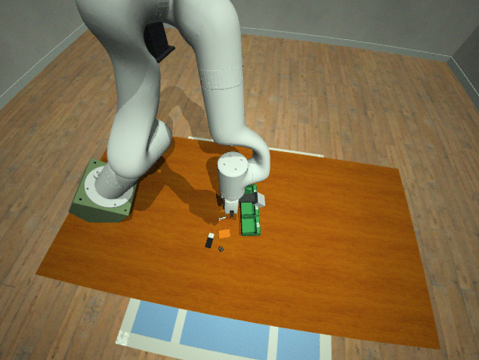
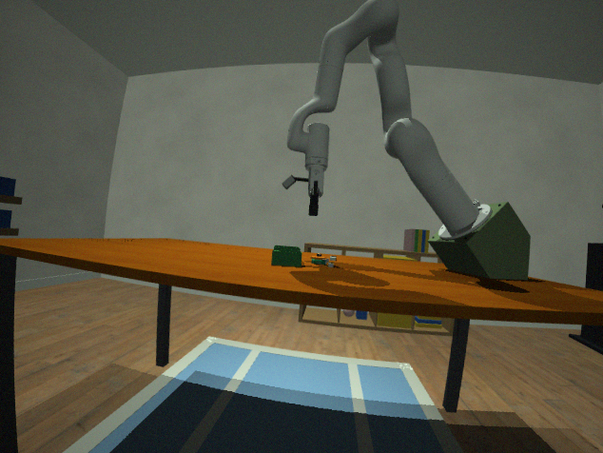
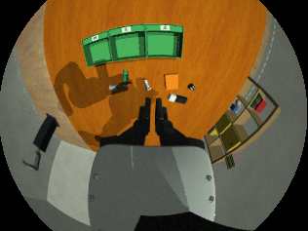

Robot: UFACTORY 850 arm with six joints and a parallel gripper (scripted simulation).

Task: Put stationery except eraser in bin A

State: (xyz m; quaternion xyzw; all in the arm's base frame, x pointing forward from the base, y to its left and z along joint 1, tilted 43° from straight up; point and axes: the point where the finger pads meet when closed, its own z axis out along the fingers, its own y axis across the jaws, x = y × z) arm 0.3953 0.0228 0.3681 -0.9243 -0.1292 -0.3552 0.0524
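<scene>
Right now my hand is 160 mm above the green bin, 90 mm to the right of it and 50 mm short of it. From my hand the other things lie so: white bolt (180 mm below, 60 mm behind, 10 mm to the right); then green cylinder (180 mm below, 70 mm to the left, 60 mm behind); then orange pad (180 mm below, 70 mm to the right, 10 mm behind).
</scene>
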